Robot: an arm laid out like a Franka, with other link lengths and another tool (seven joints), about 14 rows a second.
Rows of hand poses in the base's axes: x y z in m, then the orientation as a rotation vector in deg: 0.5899 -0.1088 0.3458 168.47 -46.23 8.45; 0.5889 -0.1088 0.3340 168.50 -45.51 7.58; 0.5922 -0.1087 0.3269 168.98 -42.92 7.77; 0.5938 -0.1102 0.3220 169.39 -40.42 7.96; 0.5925 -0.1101 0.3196 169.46 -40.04 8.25; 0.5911 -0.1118 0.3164 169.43 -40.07 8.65; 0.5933 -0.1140 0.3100 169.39 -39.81 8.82; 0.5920 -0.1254 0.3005 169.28 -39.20 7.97; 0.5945 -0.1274 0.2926 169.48 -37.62 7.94; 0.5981 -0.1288 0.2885 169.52 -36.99 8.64; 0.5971 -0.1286 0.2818 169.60 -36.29 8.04; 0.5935 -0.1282 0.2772 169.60 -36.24 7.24; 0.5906 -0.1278 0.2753 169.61 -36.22 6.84
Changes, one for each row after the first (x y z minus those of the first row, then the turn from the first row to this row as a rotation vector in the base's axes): -0.0010 0.0000 -0.0118 -0.06 0.62 0.42; 0.0023 0.0001 -0.0189 -0.33 0.64 2.14; 0.0039 -0.0014 -0.0238 -0.61 0.66 3.79; 0.0026 -0.0013 -0.0262 -0.68 0.49 4.05; 0.0012 -0.0030 -0.0294 -0.75 0.23 4.04; 0.0034 -0.0052 -0.0358 -0.87 0.16 4.20; 0.0021 -0.0166 -0.0453 -1.01 0.78 4.53; 0.0046 -0.0186 -0.0532 -1.20 0.89 5.57; 0.0082 -0.0200 -0.0573 -1.40 0.49 5.99; 0.0072 -0.0198 -0.0640 -1.41 0.92 6.43; 0.0036 -0.0194 -0.0686 -1.31 1.44 6.44; 0.0007 -0.0190 -0.0705 -1.25 1.69 6.44
